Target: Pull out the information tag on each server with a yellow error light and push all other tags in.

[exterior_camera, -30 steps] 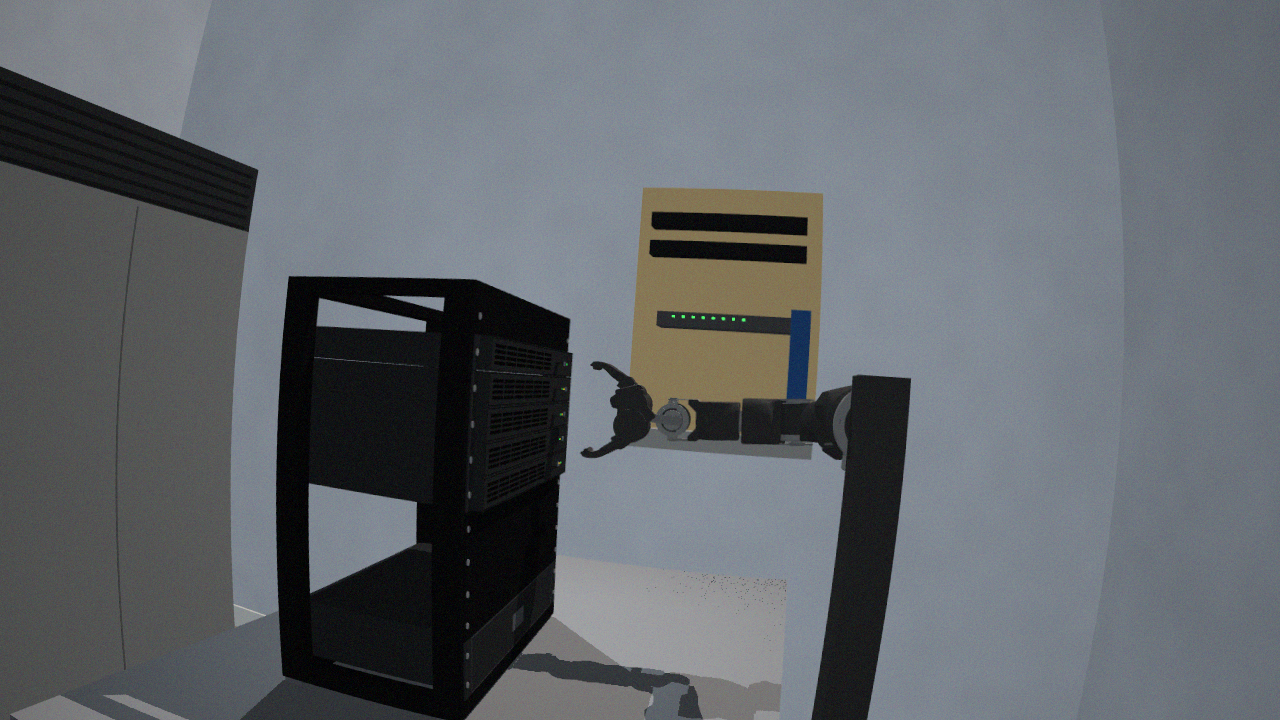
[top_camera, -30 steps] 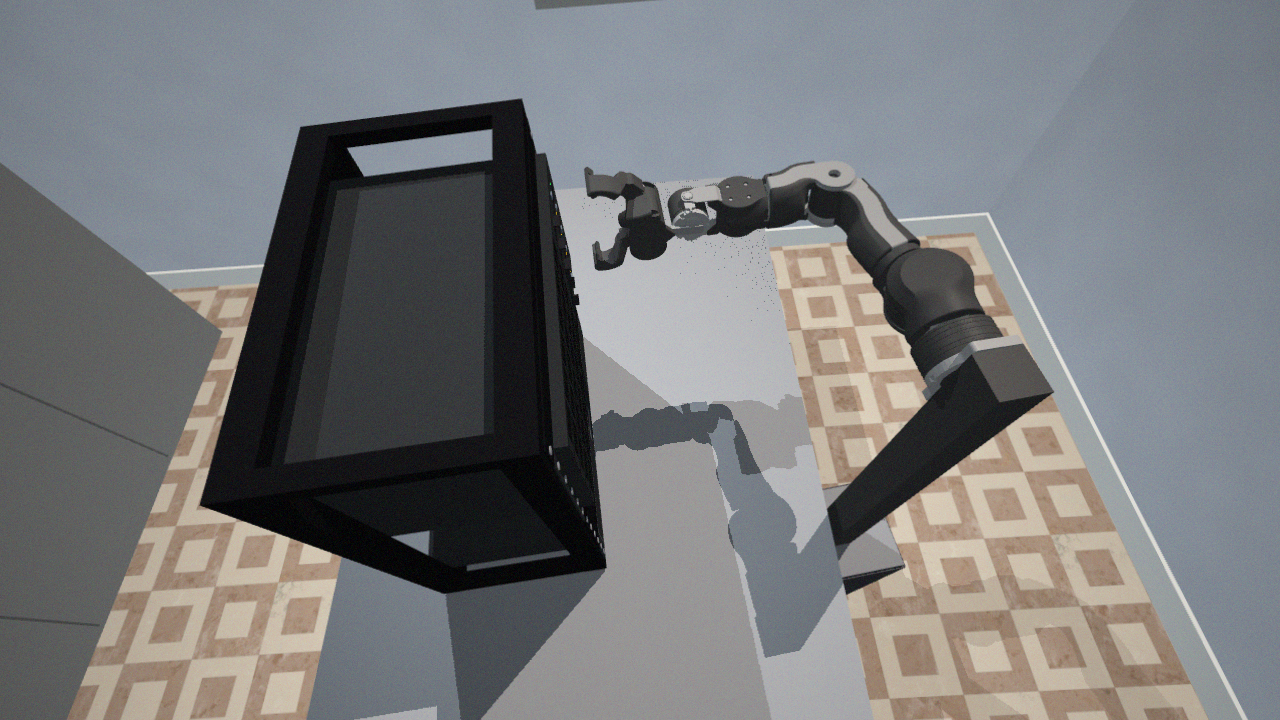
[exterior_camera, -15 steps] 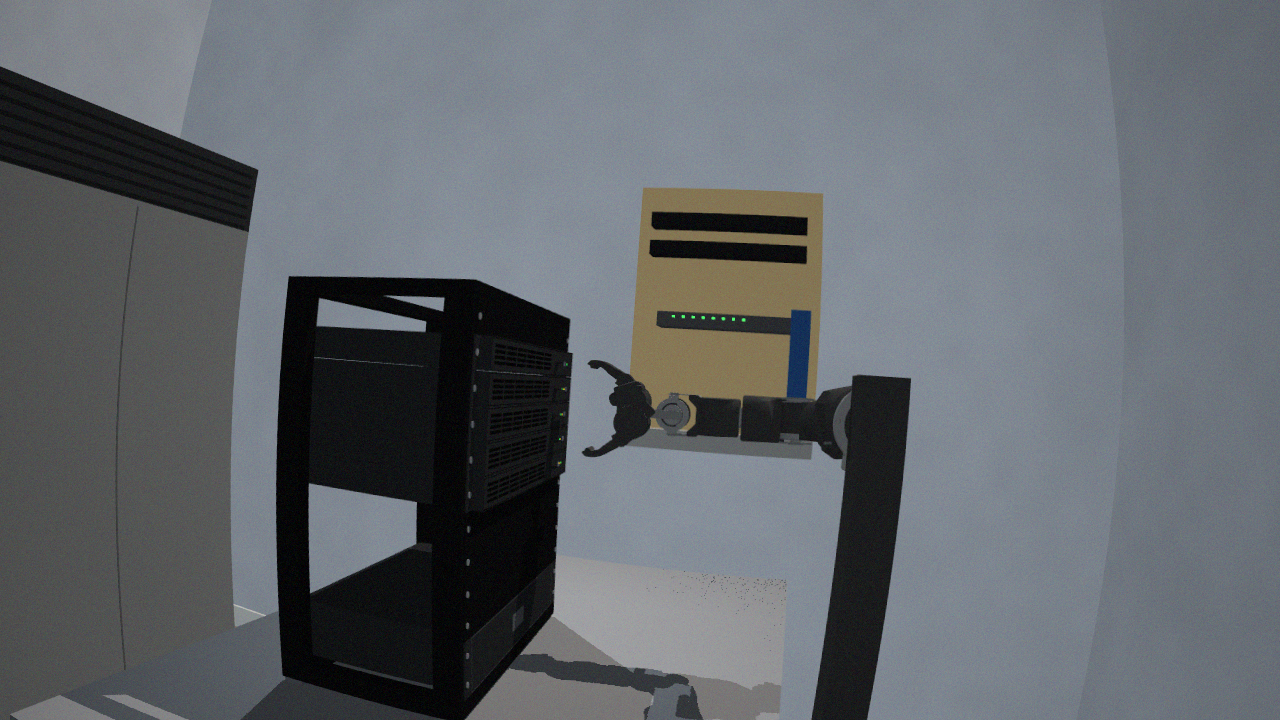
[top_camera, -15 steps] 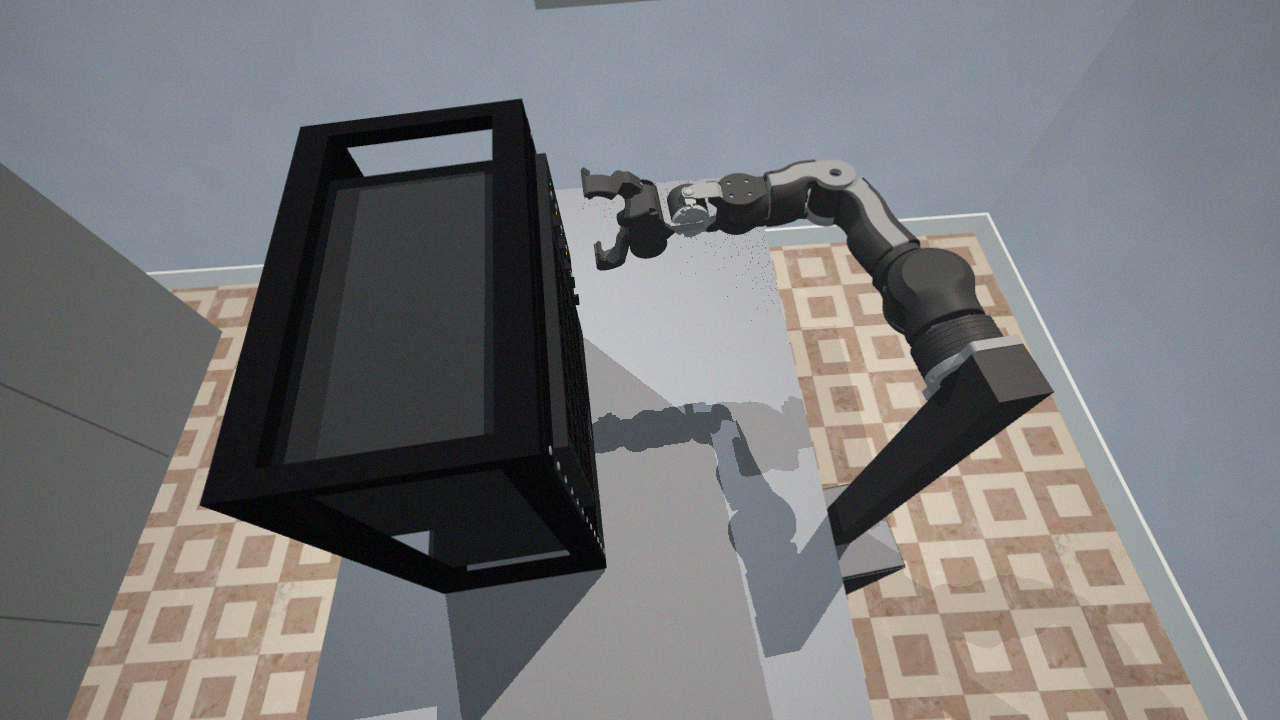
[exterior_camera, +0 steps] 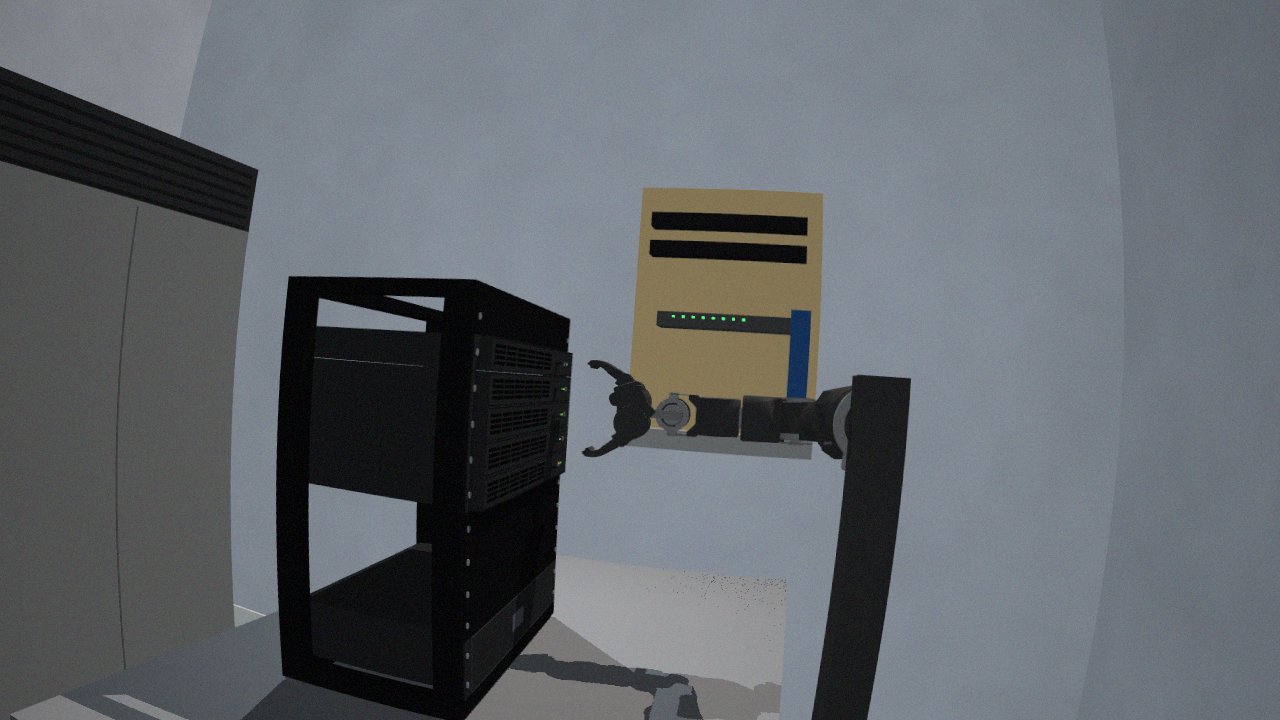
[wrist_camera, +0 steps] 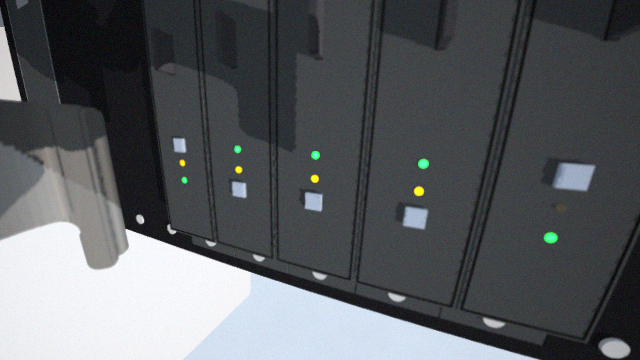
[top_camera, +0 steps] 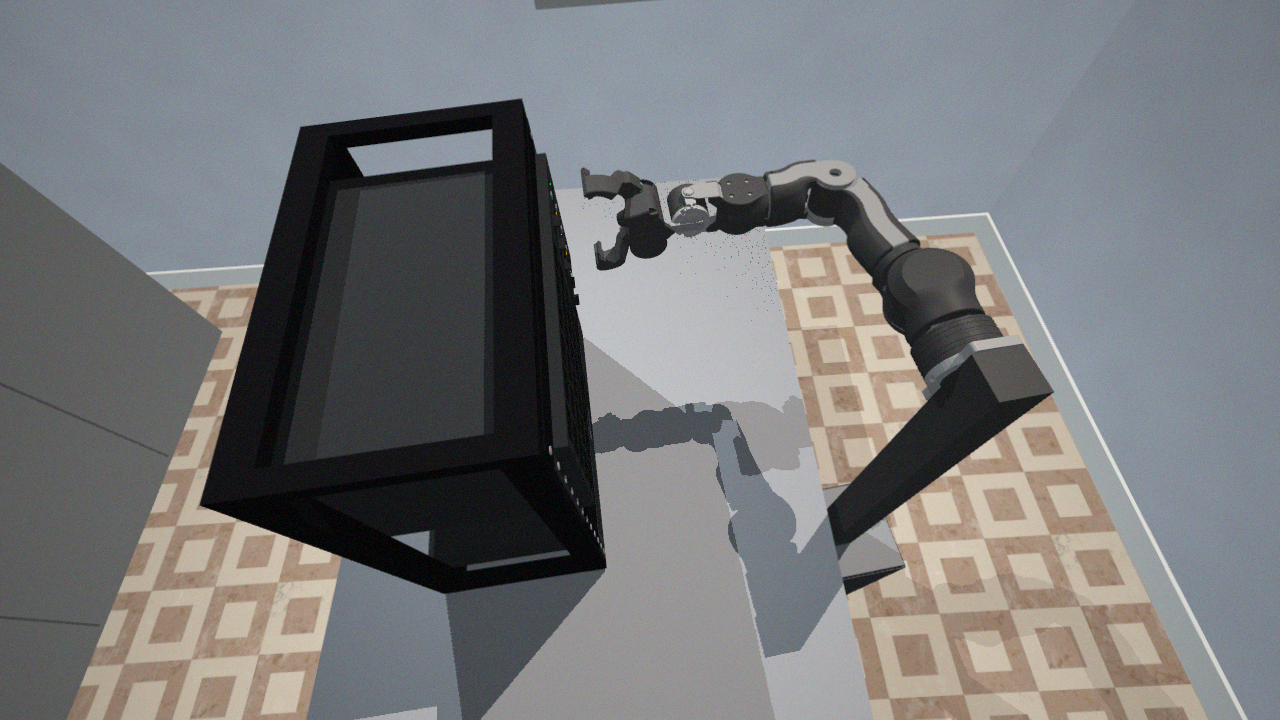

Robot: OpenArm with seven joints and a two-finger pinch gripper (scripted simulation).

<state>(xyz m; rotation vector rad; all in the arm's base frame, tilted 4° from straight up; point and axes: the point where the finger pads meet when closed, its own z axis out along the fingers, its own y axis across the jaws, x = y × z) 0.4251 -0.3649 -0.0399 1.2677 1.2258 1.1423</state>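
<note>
My hand is 3 cm short of the grey locate button, 1 cm to the left of it and 2 cm above it.
</note>
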